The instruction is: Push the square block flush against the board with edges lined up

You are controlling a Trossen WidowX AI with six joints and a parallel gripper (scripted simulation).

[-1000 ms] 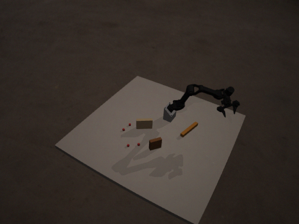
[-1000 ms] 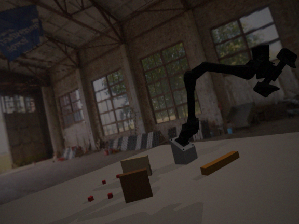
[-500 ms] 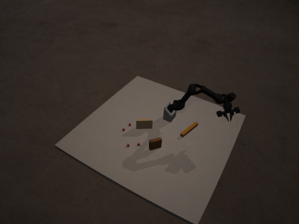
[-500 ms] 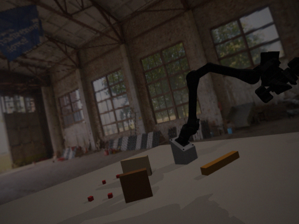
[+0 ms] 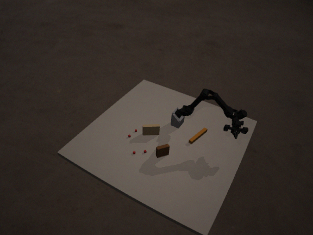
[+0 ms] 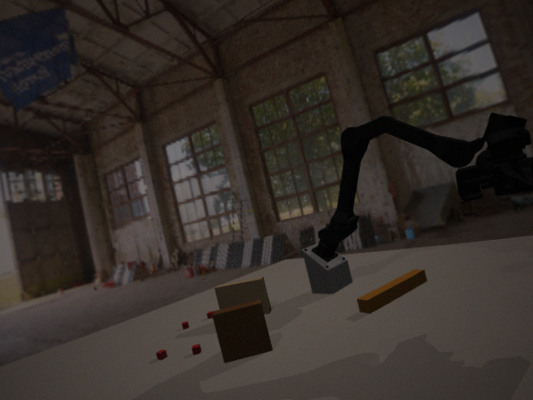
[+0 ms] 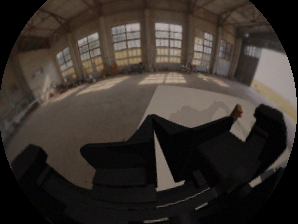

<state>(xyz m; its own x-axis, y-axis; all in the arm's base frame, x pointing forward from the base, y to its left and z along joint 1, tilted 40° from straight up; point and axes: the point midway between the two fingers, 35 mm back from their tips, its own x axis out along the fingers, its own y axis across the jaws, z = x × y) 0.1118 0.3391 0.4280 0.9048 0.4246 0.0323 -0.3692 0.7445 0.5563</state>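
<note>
Now: gripper tip 100 mm short of the tan block, 680 mm to the left of it and 150 mm above it. Also, from my gripper tip: long orange board 80 mm behind, 320 mm to the right, 190 mm below; brown square block 260 mm ahead, 490 mm to the right, 150 mm below.
</note>
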